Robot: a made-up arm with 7 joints.
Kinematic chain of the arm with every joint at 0, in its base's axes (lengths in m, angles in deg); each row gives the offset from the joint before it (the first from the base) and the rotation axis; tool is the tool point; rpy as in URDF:
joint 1: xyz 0 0 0.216 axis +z
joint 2: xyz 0 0 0 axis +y
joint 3: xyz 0 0 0.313 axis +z
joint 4: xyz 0.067 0 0 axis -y
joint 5: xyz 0.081 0 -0.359 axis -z
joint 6: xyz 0 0 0 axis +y
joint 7: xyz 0.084 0 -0.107 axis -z
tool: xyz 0 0 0 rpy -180 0 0
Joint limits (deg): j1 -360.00..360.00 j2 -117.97..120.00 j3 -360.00..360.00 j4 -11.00..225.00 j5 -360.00..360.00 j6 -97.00..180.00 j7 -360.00..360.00
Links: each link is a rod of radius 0.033 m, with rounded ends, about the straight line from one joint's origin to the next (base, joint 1, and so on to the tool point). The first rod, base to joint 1, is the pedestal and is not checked.
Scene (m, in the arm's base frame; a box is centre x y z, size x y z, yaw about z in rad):
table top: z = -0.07
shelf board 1: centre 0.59 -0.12 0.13 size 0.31 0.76 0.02 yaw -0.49
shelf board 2: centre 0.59 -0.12 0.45 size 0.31 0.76 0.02 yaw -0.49
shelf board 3: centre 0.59 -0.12 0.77 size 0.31 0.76 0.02 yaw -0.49
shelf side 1: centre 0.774 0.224 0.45 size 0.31 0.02 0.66 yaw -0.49
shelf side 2: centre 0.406 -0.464 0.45 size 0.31 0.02 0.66 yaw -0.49
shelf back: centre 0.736 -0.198 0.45 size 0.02 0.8 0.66 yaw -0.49
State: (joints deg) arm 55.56 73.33 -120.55 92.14 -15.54 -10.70 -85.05
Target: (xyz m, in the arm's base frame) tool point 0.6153 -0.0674 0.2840
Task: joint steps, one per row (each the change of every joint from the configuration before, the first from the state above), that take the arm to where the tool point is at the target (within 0.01 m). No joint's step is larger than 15 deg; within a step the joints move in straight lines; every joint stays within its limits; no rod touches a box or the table.
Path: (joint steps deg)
1: 8.87 5.03 -5.00 -10.81 -0.01 -2.00 0.00
2: 8.88 5.04 -4.99 -10.81 -0.01 -1.99 0.00
3: 8.87 5.03 -5.00 -10.81 -0.01 -2.00 0.00
4: 5.42 1.35 9.48 -12.54 -3.59 -1.91 0.00
5: 5.42 1.34 9.47 -12.55 -3.59 -1.91 0.00
6: 5.41 1.35 9.48 -12.55 -3.59 -1.90 0.00
7: -14.20 -2.47 2.85 14.69 1.42 3.53 0.00
8: -14.20 -2.48 2.85 14.69 1.43 3.54 0.00
9: -14.21 -2.47 2.85 14.69 1.42 3.54 0.00

